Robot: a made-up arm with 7 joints. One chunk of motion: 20 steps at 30 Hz.
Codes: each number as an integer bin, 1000 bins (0 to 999) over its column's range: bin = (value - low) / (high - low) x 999, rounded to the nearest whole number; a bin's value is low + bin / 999 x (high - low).
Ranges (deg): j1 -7..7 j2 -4..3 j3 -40..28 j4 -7..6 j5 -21..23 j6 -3..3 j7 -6..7
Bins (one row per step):
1: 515 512 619 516 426 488 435
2: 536 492 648 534 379 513 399
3: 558 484 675 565 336 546 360
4: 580 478 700 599 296 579 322
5: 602 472 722 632 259 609 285
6: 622 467 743 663 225 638 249
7: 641 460 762 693 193 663 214
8: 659 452 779 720 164 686 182
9: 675 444 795 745 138 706 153
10: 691 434 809 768 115 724 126
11: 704 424 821 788 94 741 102
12: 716 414 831 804 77 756 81
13: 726 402 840 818 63 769 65
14: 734 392 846 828 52 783 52
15: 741 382 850 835 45 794 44
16: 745 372 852 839 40 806 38
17: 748 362 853 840 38 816 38
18: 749 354 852 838 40 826 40
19: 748 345 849 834 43 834 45
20: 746 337 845 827 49 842 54
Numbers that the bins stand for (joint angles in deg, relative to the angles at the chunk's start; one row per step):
1: 0.22 -0.41 2.13 -0.29 -2.24 -0.07 -0.34
2: 0.51 -0.55 4.11 -0.05 -4.31 0.08 -0.81
3: 0.82 -0.61 5.95 0.35 -6.20 0.28 -1.32
4: 1.13 -0.65 7.65 0.79 -7.96 0.48 -1.81
5: 1.44 -0.69 9.15 1.22 -9.59 0.66 -2.29
6: 1.72 -0.73 10.57 1.63 -11.09 0.83 -2.76
7: 1.98 -0.78 11.87 2.02 -12.50 0.98 -3.22
8: 2.24 -0.83 13.03 2.37 -13.78 1.12 -3.63
9: 2.46 -0.89 14.11 2.69 -14.92 1.24 -4.01
10: 2.68 -0.96 15.07 2.99 -15.93 1.35 -4.36
11: 2.87 -1.03 15.88 3.25 -16.86 1.45 -4.67
12: 3.03 -1.10 16.56 3.46 -17.61 1.54 -4.95
13: 3.17 -1.18 17.18 3.64 -18.23 1.62 -5.15
14: 3.29 -1.25 17.59 3.77 -18.71 1.70 -5.32
15: 3.38 -1.32 17.86 3.87 -19.02 1.77 -5.43
16: 3.44 -1.39 17.99 3.92 -19.24 1.84 -5.51
17: 3.48 -1.46 18.06 3.93 -19.33 1.90 -5.51
18: 3.50 -1.52 17.99 3.90 -19.24 1.96 -5.48
19: 3.48 -1.58 17.79 3.85 -19.11 2.01 -5.41
20: 3.45 -1.64 17.52 3.76 -18.84 2.06 -5.30

